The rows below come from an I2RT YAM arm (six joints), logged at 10 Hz.
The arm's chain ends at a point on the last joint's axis. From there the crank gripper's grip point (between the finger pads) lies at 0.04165 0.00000 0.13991 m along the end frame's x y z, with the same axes.
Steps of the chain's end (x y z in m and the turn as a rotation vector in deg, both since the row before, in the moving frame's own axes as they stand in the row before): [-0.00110 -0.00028 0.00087 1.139 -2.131 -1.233]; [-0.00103 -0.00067 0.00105 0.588 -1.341 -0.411]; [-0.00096 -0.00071 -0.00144 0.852 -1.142 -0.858]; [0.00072 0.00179 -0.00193 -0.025 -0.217 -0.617]
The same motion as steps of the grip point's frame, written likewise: [-0.00637 -0.00392 0.00229 1.139 -2.131 -1.233]; [-0.00432 -0.00240 0.00198 0.588 -1.341 -0.411]; [-0.00378 -0.00340 -0.00066 0.852 -1.142 -0.858]; [0.00019 0.00141 -0.00177 -0.025 -0.217 -0.617]
